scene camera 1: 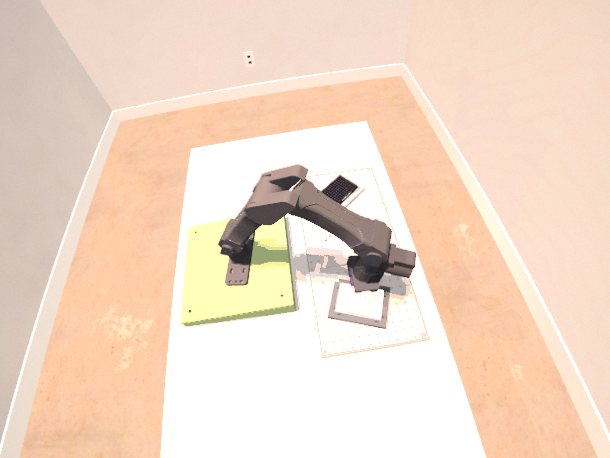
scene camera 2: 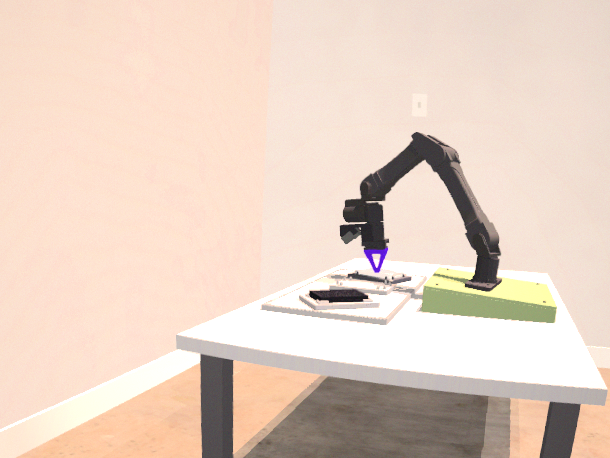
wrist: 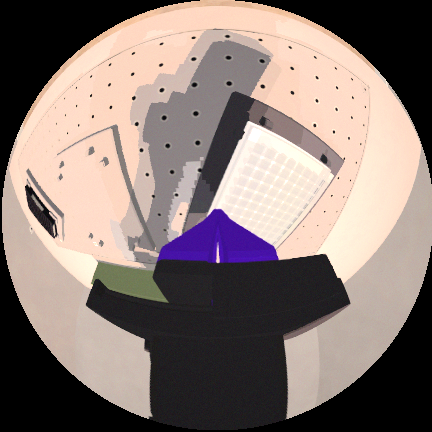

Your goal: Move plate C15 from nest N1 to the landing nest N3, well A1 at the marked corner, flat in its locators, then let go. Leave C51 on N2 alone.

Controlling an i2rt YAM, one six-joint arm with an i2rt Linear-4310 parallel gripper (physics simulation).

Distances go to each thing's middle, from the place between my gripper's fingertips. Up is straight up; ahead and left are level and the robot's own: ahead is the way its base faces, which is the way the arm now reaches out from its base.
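Scene:
The white gridded plate [scene camera 1: 368,304] is 1 cm below my hand, and it is also 4 cm to the right of my hand and 1 cm ahead of it.

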